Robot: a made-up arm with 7 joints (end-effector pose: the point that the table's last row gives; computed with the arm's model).
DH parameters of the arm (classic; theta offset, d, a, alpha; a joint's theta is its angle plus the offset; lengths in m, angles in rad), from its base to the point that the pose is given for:
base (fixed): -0.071 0 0 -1.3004
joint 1: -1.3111 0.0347 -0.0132 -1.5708
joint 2: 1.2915 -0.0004 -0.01 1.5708
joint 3: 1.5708 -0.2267 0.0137 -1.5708
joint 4: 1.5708 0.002 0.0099 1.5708
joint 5: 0 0.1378 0.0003 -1.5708
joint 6: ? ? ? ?
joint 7: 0 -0.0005 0 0
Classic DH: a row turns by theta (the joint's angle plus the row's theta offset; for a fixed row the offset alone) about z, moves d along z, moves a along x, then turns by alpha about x.
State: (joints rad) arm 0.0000 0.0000 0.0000 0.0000 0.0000 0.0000 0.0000
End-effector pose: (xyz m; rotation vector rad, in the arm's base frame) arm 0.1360 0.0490 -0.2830 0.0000 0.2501 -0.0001
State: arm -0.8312 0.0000 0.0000 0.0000 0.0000 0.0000 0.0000
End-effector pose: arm 0.3019 -0.0141 -0.0983 -0.0282 -0.5500 -0.2243
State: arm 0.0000 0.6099 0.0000 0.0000 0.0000 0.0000 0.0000
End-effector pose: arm 0.1483 0.1828 -0.2348 0.6067 0.2422 -0.0764
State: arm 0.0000 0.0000 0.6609 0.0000 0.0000 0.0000 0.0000
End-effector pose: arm 0.0936 0.1727 -0.2721 0.0826 0.2409 0.6573
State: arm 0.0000 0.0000 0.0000 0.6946 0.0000 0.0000 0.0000
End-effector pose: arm 0.0578 0.0490 -0.3850 0.0001 0.9447 -0.0001
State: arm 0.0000 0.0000 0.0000 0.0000 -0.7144 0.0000 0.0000
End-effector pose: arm 0.1361 0.0485 -0.2828 -0.7106 0.2394 0.0892
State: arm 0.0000 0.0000 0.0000 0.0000 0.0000 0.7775 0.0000
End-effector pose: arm 0.1128 0.0490 -0.3136 0.0001 1.0276 -0.0001
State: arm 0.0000 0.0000 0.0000 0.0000 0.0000 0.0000 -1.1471
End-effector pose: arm 0.1360 0.0490 -0.2830 -0.1434 0.2220 -1.1410
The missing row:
joint 6: -1.5708 0 0.0507 1.5708
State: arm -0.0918 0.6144 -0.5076 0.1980 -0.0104 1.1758 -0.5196
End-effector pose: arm 0.0914 0.1611 -0.3157 0.4411 1.7915 -0.4599
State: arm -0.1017 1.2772 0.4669 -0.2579 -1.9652 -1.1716 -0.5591
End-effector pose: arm 0.1492 0.2743 0.0351 -0.3148 -1.5775 -0.2834
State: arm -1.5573 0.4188 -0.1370 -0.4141 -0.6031 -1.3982 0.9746
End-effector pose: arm 0.1829 0.0346 0.1099 -1.8952 -1.9540 -0.5450
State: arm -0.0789 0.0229 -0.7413 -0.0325 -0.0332 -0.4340 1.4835
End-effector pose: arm 0.1055 -0.0828 -0.2377 -0.3594 -0.0200 0.7439
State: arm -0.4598 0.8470 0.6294 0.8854 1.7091 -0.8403 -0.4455
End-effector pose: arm 0.1904 0.3230 -0.1886 1.7476 0.8654 -0.7836
